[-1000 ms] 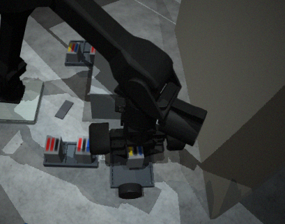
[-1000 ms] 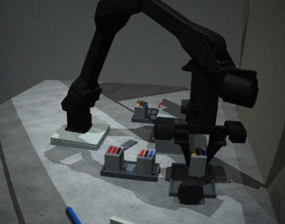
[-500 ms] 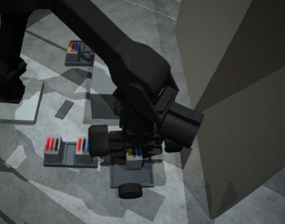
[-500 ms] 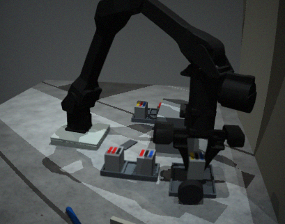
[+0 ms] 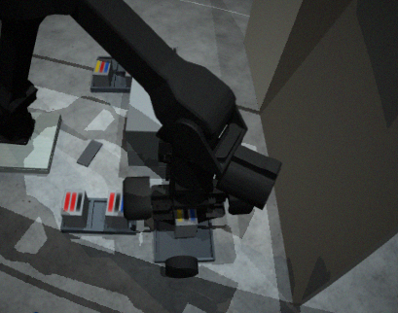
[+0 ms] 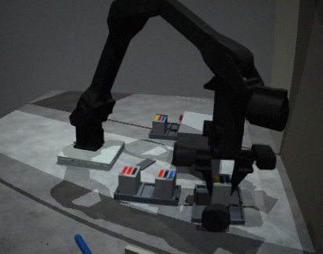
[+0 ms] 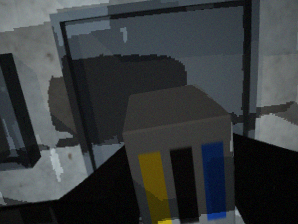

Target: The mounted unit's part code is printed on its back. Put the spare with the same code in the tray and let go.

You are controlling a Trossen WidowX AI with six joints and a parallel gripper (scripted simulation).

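Right now my gripper tip is 20 mm above the tray. The rest, counted from my gripper tip: mounted unit 210 mm to the left, 60 mm behind, 30 mm above; then beige wall 210 mm to the left, 200 mm above, 170 mm ahead.
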